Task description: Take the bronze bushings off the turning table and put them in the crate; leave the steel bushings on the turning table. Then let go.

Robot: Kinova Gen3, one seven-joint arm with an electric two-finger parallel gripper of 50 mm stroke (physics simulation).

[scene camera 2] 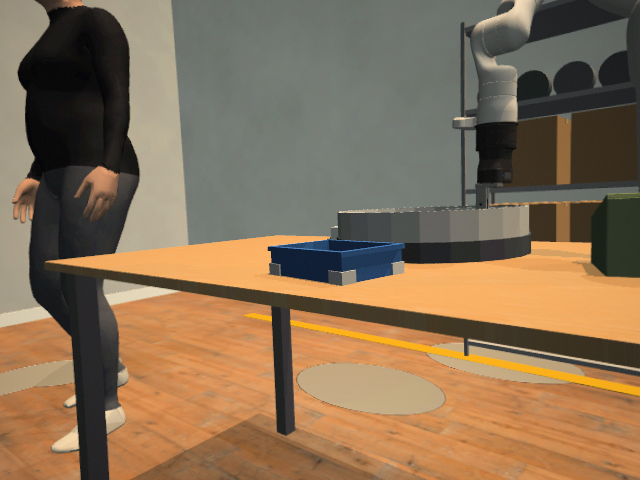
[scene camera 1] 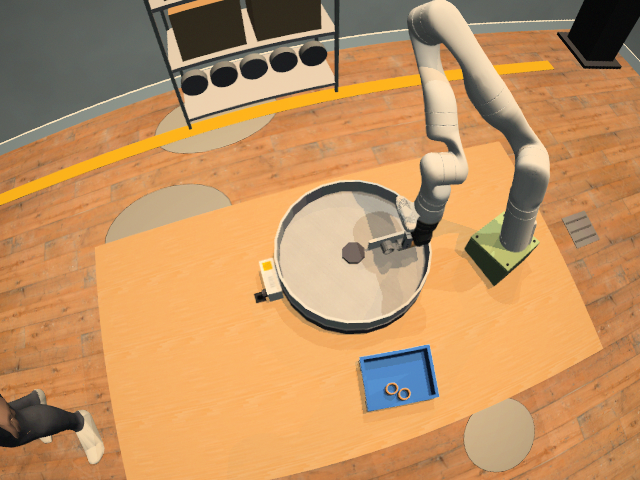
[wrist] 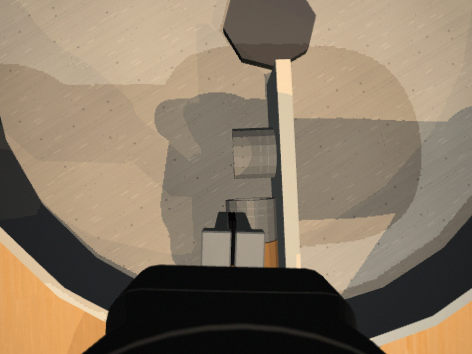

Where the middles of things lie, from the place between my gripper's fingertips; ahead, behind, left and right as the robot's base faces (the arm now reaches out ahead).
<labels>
Now: the blue crate (scene camera 2: 339, 262) 90 mm ahead of my hand, 340 mm to the left of it and 60 mm below it.
</labels>
